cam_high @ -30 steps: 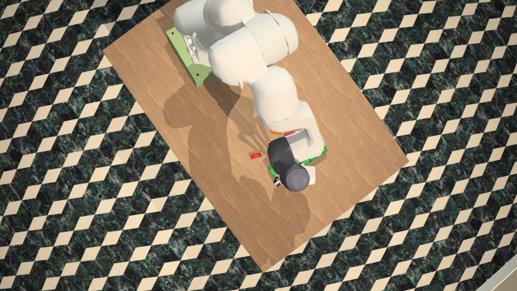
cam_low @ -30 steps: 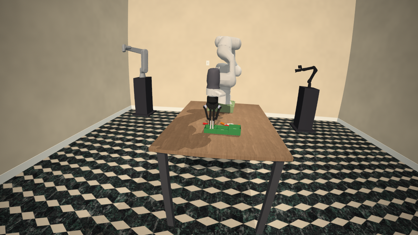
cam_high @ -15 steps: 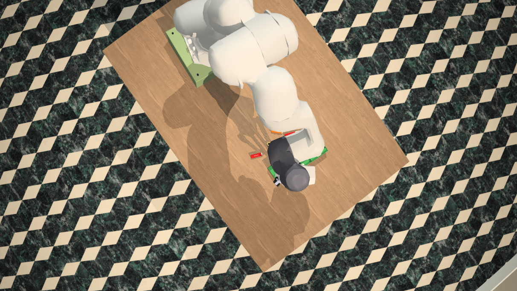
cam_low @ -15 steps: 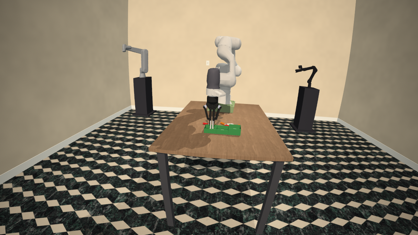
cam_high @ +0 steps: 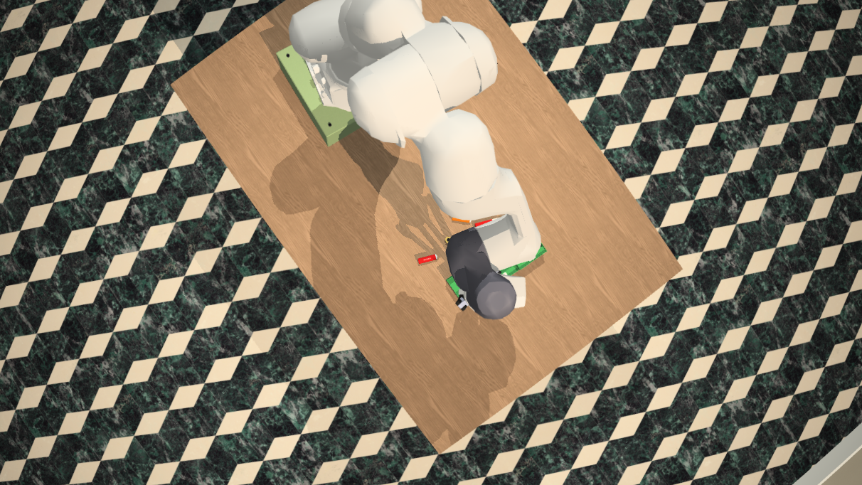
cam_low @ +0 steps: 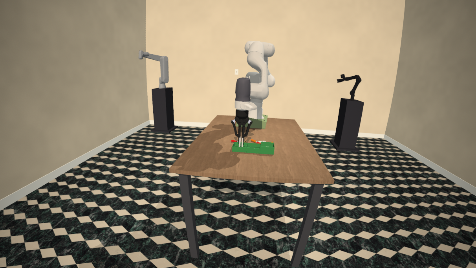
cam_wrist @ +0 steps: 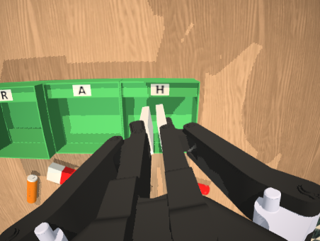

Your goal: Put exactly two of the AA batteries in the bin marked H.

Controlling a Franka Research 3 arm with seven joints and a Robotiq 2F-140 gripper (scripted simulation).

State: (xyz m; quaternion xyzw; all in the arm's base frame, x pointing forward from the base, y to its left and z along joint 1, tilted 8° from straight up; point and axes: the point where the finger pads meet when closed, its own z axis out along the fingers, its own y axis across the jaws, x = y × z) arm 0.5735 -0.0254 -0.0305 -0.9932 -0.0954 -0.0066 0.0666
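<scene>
Now: hand 80 mm to the right of the green bin marked H and 30 mm above it. From my hand the other things lie so: red-and-white cylinder: 100 mm behind, 130 mm to the left, 40 mm below; then red cylinder: 110 mm behind, 60 mm to the right, 40 mm below; then small brass nut: 120 mm behind, 10 mm to the left, 50 mm below.
</scene>
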